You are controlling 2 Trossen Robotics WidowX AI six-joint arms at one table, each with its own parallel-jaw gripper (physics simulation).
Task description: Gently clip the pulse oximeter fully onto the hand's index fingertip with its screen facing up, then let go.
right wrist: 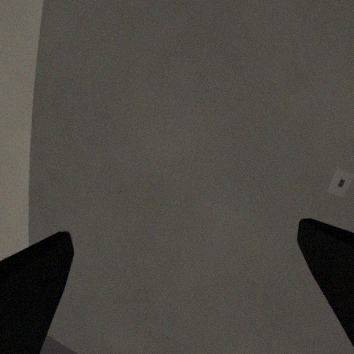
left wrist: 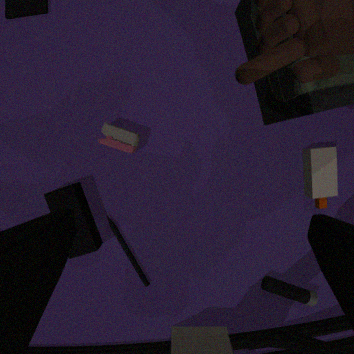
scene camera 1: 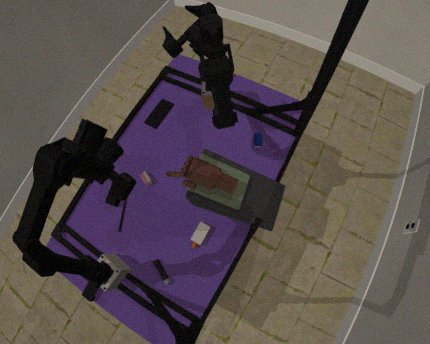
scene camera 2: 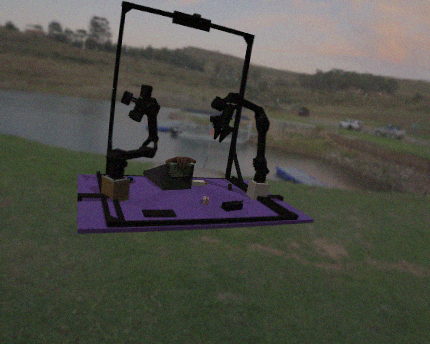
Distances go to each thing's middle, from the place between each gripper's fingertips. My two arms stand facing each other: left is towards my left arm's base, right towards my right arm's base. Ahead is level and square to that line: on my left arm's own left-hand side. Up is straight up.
Scene:
Right now the dark grey block (scene camera 1: 262, 199) is 450 mm below my right hand, 360 mm behind it and 310 mm to the left of it. Also, from my right hand: white box with orange tip (left wrist: 319, 163): 520 mm to the left, 480 mm below, 300 mm behind.
My left gripper is now 32 cm above the white box with orange tip, 23 cm past it and 5 cm to the right of it. Round my left hand: dark grey block (29 cm below, 29 cm behind, 16 cm to the right).

